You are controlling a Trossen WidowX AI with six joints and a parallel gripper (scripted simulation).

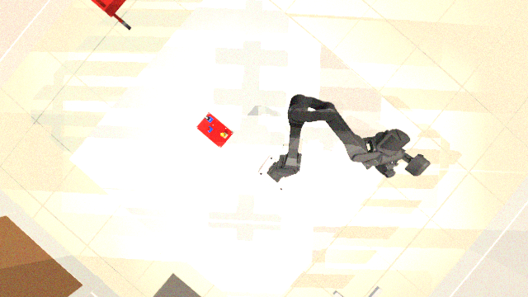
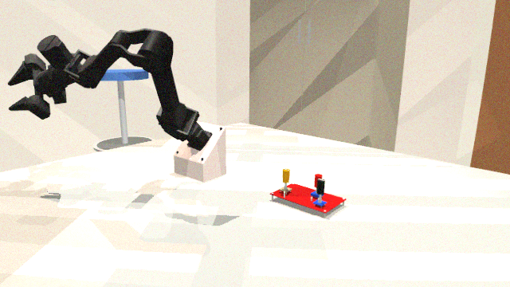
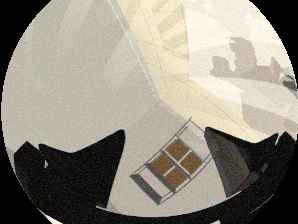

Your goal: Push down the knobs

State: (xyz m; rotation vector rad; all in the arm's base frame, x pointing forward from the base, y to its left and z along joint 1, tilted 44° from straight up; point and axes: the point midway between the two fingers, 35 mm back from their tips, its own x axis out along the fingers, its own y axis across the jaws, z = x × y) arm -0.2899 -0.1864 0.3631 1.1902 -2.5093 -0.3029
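My gripper tip is 60 cm short of the yellow knob, 44 cm to the right of it and 18 cm above it. The rest, counted from my gripper tip: black knob (71 cm ahead, 43 cm to the left, 18 cm below).
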